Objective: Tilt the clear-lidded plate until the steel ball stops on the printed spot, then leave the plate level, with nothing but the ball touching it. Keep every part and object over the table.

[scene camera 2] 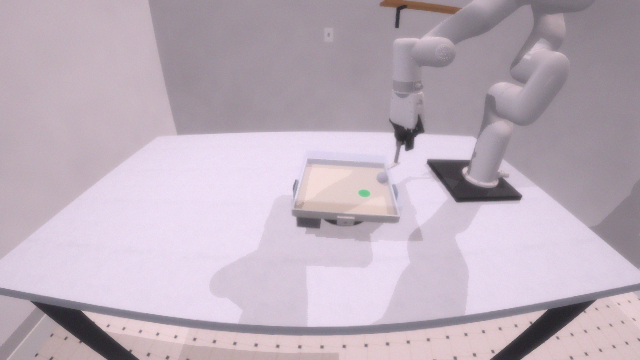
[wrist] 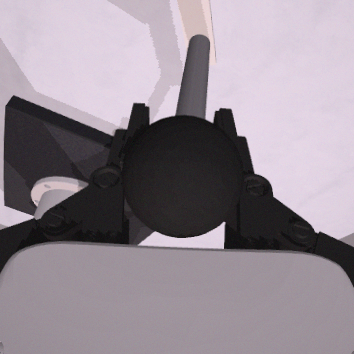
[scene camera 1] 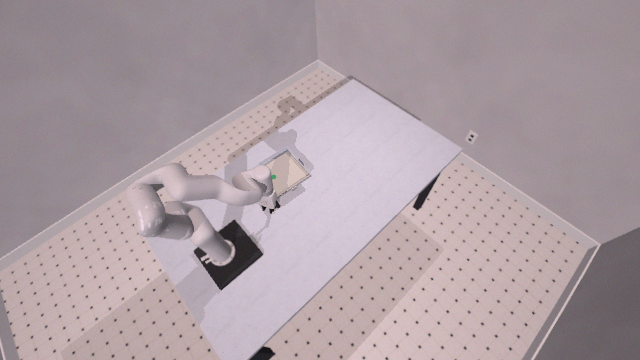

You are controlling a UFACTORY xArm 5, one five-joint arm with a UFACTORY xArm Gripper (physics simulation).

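Note:
The clear-lidded plate (scene camera 1: pixel 295 173) (scene camera 2: pixel 330 190) is a beige tray with pale walls on a dark round base. Its exact tilt is hard to judge. The steel ball (scene camera 2: pixel 382 178) is near the right wall, behind and right of the green printed spot (scene camera 1: pixel 273 177) (scene camera 2: pixel 364 193), off the spot. My gripper (scene camera 1: pixel 270 207) (scene camera 2: pixel 407 141) (wrist: pixel 179 129) is beside the plate's right side, shut on a black ball knob (wrist: pixel 182 175). A grey rod (scene camera 2: pixel 397 153) (wrist: pixel 196 75) runs from the knob down to a beige arm (scene camera 2: pixel 394 164) (wrist: pixel 196 17). The arm's link to the plate is not clear.
The robot's black base plate (scene camera 1: pixel 242 250) (scene camera 2: pixel 457 187) (wrist: pixel 55 145) stands on the white table (scene camera 1: pixel 370 135) (scene camera 2: pixel 150 200), right of the tray in scene camera 2. A small dark block (scene camera 2: pixel 309 222) shows under the tray's front left corner. Clips sit on the tray's sides.

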